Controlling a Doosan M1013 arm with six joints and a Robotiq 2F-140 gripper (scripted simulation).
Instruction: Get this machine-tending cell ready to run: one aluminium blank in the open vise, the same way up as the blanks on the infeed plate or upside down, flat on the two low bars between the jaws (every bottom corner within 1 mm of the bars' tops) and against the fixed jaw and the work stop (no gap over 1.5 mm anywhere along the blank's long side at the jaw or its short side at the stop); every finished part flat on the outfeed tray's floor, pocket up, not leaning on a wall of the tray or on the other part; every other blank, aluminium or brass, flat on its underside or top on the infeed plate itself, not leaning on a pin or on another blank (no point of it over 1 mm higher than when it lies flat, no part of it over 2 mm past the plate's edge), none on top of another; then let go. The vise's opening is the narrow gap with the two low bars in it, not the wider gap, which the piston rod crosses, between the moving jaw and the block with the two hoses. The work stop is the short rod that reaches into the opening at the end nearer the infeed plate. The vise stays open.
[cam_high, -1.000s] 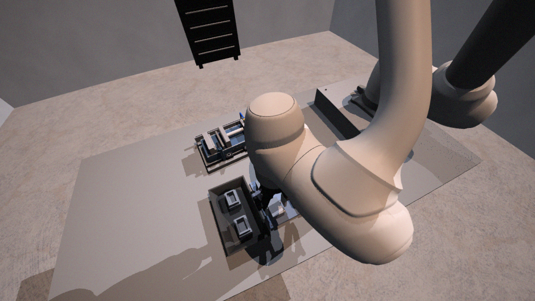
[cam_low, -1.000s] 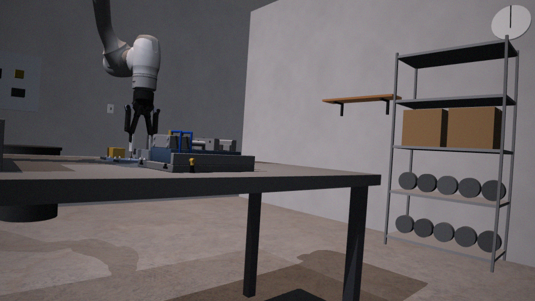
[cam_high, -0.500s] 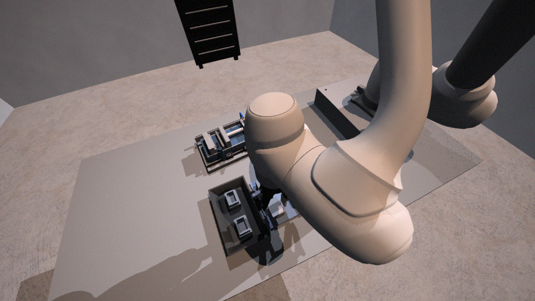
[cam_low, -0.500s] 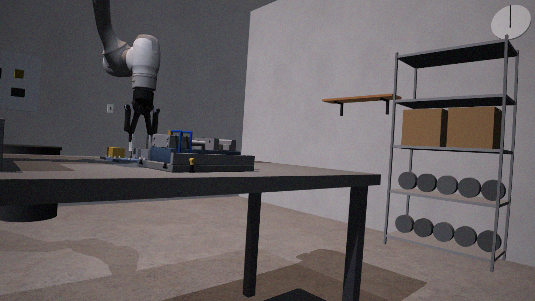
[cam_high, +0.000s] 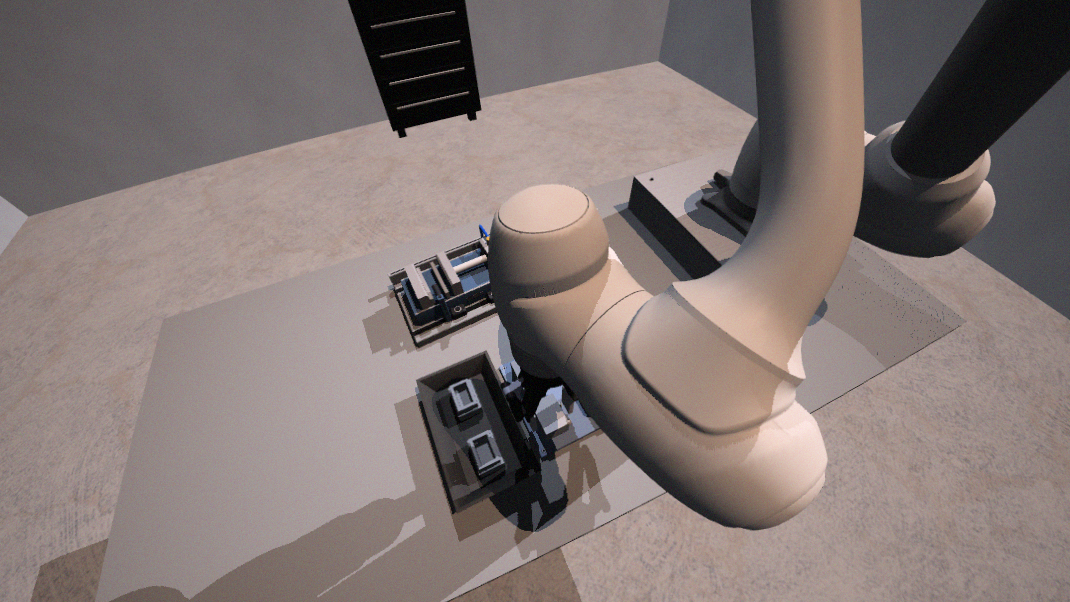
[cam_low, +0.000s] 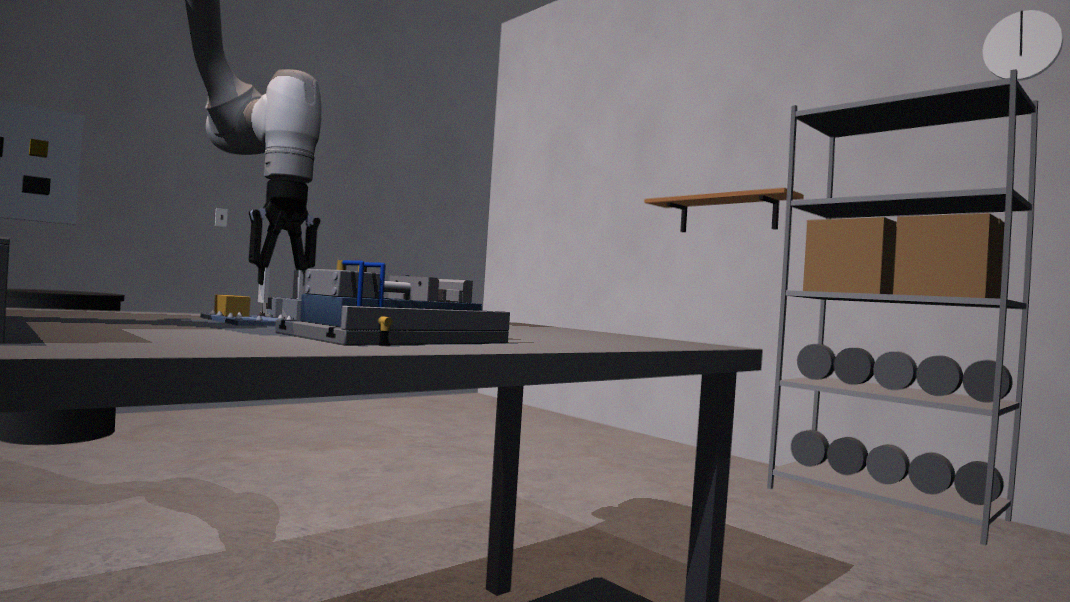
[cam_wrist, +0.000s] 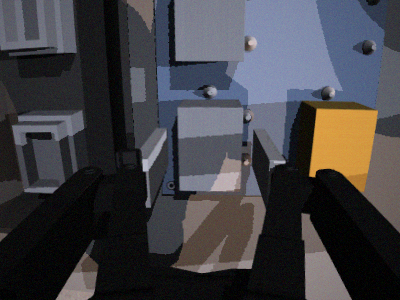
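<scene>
Now: hand 31 cm to the left of the work stop, 9 cm short of it and 3 cm below it. Round my hand: infeed plate (6 cm below, 5 cm behind, 4 cm to the right); piston rod (36 cm to the right, 1 cm above); brass blank (9 cm behind, 4 cm below).
</scene>
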